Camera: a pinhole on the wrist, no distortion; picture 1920 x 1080 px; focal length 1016.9 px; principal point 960.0 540.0 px. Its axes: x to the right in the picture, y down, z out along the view. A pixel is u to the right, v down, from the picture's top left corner.
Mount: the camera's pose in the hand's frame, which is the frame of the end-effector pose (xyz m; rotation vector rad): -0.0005 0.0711 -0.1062 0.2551 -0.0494 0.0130
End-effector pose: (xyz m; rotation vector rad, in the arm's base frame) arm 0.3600 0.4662 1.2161 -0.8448 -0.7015 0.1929
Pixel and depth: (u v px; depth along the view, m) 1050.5 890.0 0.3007
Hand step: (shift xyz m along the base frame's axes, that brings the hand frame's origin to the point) -0.1169 0.1986 0.0310
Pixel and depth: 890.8 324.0 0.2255
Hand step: -0.0862 0.0291 0.0566
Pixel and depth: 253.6 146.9 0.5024
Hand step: -0.5082 -0.1249 0.1439
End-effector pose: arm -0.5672 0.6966 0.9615 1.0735 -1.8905 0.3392
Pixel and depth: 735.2 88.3 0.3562
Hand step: 0.0443 -0.1679 -0.2144
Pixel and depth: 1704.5 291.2 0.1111
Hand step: -0.0288 -0.0301 0.0659
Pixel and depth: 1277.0 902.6 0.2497
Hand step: -0.1811 -0.0769 -0.0197
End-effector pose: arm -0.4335 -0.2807 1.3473 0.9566 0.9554 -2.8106
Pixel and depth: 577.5 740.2 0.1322
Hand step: 0.0452 -0.0747 0.0137
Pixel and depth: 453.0 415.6 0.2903
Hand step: 0.0342 -0.0844 0.2076
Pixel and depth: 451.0 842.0 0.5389
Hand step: 0.0197 -0.3682 0.3945
